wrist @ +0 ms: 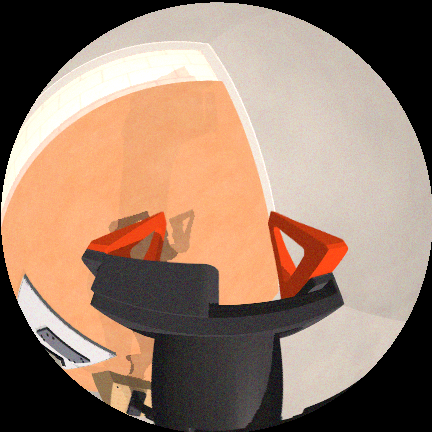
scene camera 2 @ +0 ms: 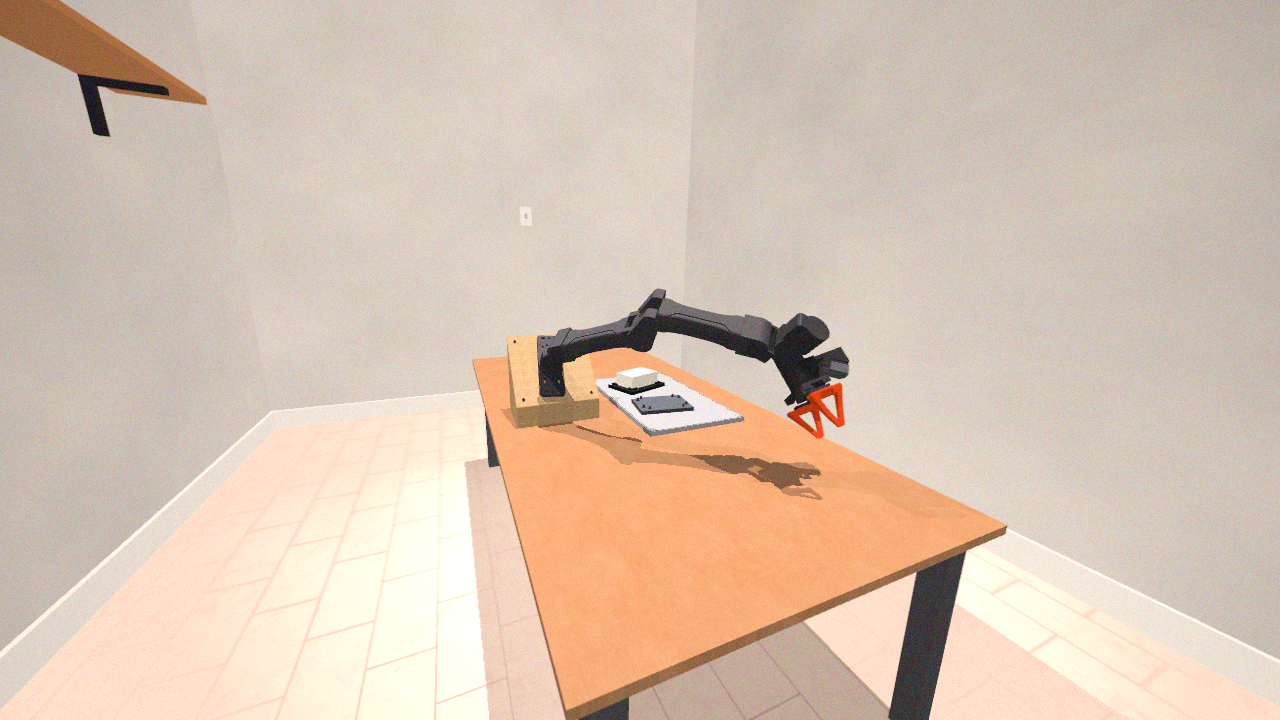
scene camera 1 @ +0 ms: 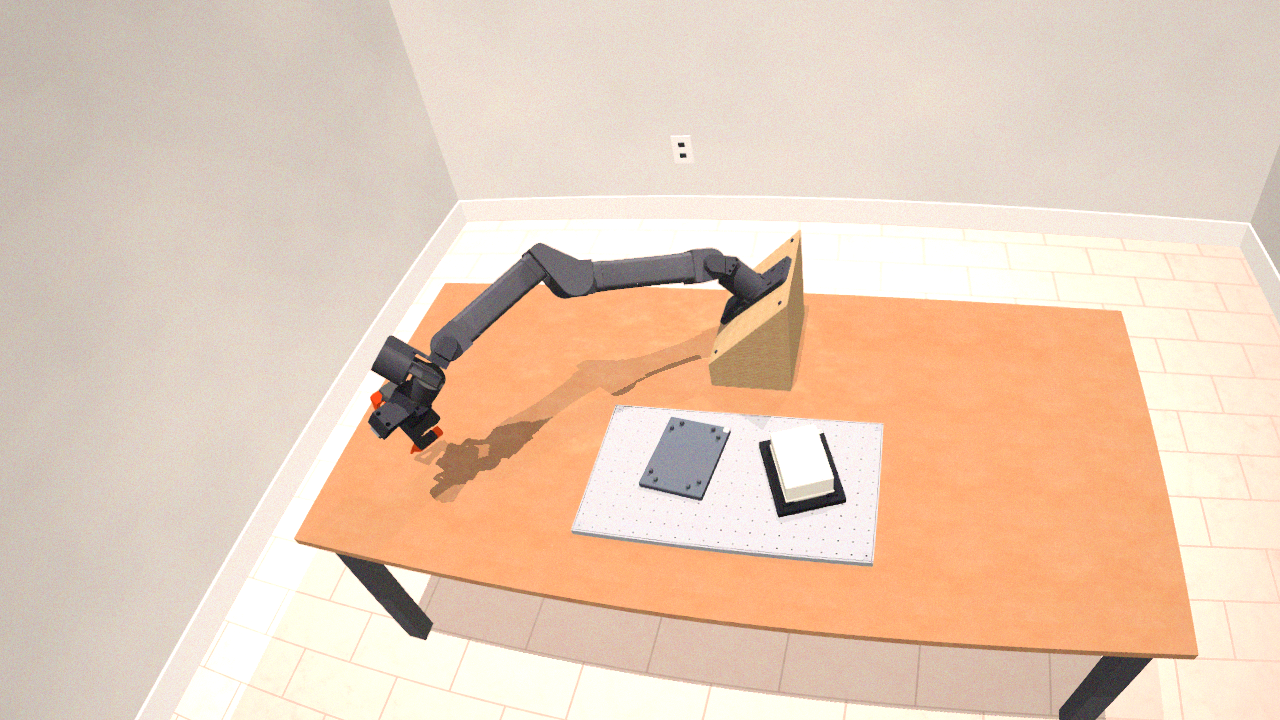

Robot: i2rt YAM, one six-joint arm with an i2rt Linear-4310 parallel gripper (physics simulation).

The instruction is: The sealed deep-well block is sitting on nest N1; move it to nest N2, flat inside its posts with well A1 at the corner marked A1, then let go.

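Seen in the pictures: gripper, fingertip midpoint: (wrist: pixel 216 216) (scene camera 2: pixel 830 432) (scene camera 1: pixel 395 434); arm's base, origin of the base link: (scene camera 2: pixel 550 365) (scene camera 1: pixel 756 292).
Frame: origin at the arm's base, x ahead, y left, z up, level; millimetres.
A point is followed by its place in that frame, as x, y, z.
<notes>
The sealed deep-well block (scene camera 1: pixel 801 461) {331, 153, -79} (scene camera 2: pixel 637 377) {300, 95, -83}, white and box-shaped, sits on a black nest (scene camera 1: pixel 775 479) {347, 109, -120}, N1, at the right of the board in scene camera 1. The other nest, N2 (scene camera 1: pixel 684 456) {329, -65, -120} (scene camera 2: pixel 662 404) {320, -83, -121} (wrist: pixel 60 344), is a grey-blue plate with small dark posts near its corners, lying to the left with no block on it. A small white mark shows at its back right corner in scene camera 1; its lettering is too small to read. My gripper (scene camera 1: pixel 398 424) {470, -589, -22} (scene camera 2: pixel 830 429) {470, -589, -22} (wrist: pixel 216 216) {470, -589, -22} is open and empty, above the table's left side, far from both nests.
Both nests stand on a pale perforated board (scene camera 1: pixel 608 510) {465, -166, -132} (scene camera 2: pixel 716 420) {429, -220, -132} (wrist: pixel 35 300). The arm's wooden wedge base (scene camera 1: pixel 760 362) {120, 30, -70} (scene camera 2: pixel 554 412) {-3, -84, -112} stands behind the board. The table (scene camera 1: pixel 1002 447) {186, 510, -146} has its left edge near the gripper. A wall rises beyond that edge.
</notes>
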